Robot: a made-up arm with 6 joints. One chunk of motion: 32 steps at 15 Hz.
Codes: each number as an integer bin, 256 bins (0 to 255) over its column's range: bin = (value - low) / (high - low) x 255, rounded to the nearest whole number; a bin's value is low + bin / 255 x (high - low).
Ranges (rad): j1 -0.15..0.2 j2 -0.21..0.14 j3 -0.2..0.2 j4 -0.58..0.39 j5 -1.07..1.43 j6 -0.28..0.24
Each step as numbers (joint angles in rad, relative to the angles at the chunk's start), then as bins.
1 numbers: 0.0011 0.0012 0.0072 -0.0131 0.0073 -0.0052
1 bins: 110 154 132 149 110 135
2 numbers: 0.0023 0.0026 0.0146 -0.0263 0.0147 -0.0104
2 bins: 111 155 137 146 111 132
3 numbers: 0.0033 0.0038 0.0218 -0.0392 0.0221 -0.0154
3 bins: 112 156 141 142 111 130
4 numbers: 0.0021 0.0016 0.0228 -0.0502 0.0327 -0.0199
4 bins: 111 154 142 139 112 128
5 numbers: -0.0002 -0.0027 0.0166 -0.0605 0.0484 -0.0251
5 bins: 109 151 138 137 114 125
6 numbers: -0.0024 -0.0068 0.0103 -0.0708 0.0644 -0.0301
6 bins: 108 148 134 134 116 123
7 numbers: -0.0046 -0.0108 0.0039 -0.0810 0.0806 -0.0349
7 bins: 106 145 130 131 117 120
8 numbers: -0.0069 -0.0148 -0.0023 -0.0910 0.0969 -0.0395
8 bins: 104 142 126 129 119 118
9 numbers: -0.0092 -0.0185 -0.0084 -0.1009 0.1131 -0.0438
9 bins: 103 140 122 126 121 116
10 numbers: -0.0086 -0.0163 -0.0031 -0.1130 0.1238 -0.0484
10 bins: 103 141 126 123 122 114
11 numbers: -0.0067 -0.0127 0.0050 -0.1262 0.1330 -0.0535
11 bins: 104 144 131 119 123 111
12 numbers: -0.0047 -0.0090 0.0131 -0.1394 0.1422 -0.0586
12 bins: 106 146 136 116 124 109
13 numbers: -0.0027 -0.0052 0.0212 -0.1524 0.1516 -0.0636
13 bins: 107 149 141 112 125 106
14 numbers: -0.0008 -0.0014 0.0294 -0.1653 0.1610 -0.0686
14 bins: 109 152 146 109 126 104
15 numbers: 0.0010 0.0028 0.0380 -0.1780 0.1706 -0.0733
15 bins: 110 155 152 106 127 101
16 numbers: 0.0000 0.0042 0.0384 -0.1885 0.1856 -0.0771
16 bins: 109 156 152 103 128 99
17 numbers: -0.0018 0.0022 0.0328 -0.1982 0.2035 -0.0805
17 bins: 108 155 148 100 130 98
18 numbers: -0.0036 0.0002 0.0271 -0.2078 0.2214 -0.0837
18 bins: 107 153 145 98 132 96
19 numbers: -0.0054 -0.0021 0.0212 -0.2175 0.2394 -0.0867
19 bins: 105 151 141 95 134 95
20 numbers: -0.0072 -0.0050 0.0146 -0.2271 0.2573 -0.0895
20 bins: 104 149 137 93 135 93
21 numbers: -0.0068 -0.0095 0.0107 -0.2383 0.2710 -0.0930
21 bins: 104 146 134 90 137 92
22 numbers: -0.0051 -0.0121 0.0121 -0.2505 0.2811 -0.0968
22 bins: 106 144 135 87 138 90
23 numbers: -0.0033 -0.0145 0.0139 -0.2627 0.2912 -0.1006
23 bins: 107 142 136 83 139 88
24 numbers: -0.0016 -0.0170 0.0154 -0.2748 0.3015 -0.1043
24 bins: 108 141 137 80 140 86
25 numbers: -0.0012 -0.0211 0.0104 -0.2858 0.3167 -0.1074
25 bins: 108 138 134 77 141 85
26 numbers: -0.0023 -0.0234 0.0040 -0.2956 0.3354 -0.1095
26 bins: 108 136 130 75 143 84
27 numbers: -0.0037 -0.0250 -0.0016 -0.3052 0.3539 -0.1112
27 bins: 107 135 126 72 145 83
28 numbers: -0.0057 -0.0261 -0.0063 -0.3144 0.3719 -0.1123
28 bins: 105 134 123 70 147 82
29 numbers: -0.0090 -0.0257 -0.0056 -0.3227 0.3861 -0.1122
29 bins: 103 134 124 68 149 82
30 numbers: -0.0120 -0.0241 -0.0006 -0.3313 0.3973 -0.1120
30 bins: 101 135 127 65 150 82
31 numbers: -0.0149 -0.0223 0.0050 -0.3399 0.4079 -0.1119
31 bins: 98 137 131 63 151 82
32 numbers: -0.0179 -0.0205 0.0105 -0.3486 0.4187 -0.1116
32 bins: 96 138 134 61 152 83
